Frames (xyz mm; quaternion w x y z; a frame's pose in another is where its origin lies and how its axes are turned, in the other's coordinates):
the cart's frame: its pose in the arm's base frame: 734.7 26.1 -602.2 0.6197 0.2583 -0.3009 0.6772
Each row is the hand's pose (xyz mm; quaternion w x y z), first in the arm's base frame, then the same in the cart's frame.
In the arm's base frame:
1: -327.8 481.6 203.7 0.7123 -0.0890 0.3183 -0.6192
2: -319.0 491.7 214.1 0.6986 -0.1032 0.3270 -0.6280
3: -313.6 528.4 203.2 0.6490 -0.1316 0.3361 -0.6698
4: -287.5 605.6 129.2 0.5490 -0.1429 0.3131 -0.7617
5: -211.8 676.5 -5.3 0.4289 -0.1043 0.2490 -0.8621
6: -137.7 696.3 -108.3 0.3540 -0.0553 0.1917 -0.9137
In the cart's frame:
1: 998.6 963.5 245.4 0.0967 0.2099 -0.3119 0.9216
2: 1012.2 953.3 245.0 0.1174 0.2119 -0.3205 0.9157
3: 1028.9 947.0 210.7 0.1865 0.2231 -0.3197 0.9018
4: 1025.6 923.6 103.2 0.3067 0.2475 -0.2593 0.8817
5: 969.5 856.5 -42.3 0.4199 0.2662 -0.1313 0.8577
6: 901.3 790.7 -129.1 0.4714 0.2708 -0.0268 0.8389

